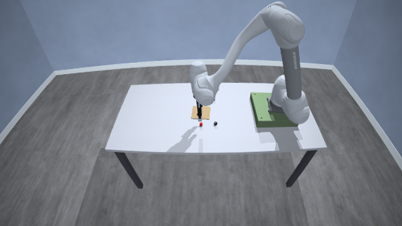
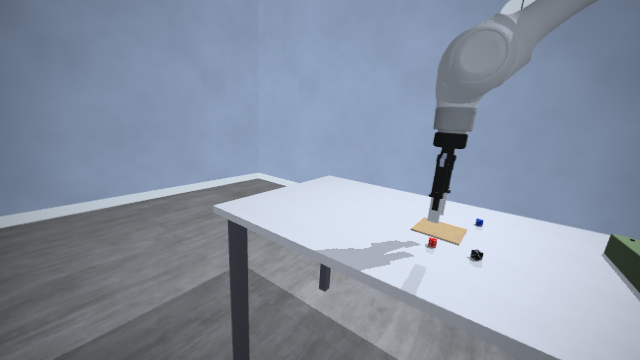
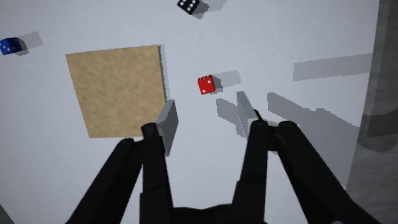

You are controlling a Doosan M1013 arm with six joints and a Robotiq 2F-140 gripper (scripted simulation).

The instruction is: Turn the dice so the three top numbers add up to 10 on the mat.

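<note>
Right now the red die is 10 cm below my hand. Also, from my hand: black die (11 cm behind, 10 cm below, 2 cm to the right); then blue die (29 cm to the right, 10 cm below, 6 cm behind); then tan mat (13 cm to the right, 11 cm below, 2 cm ahead).
</note>
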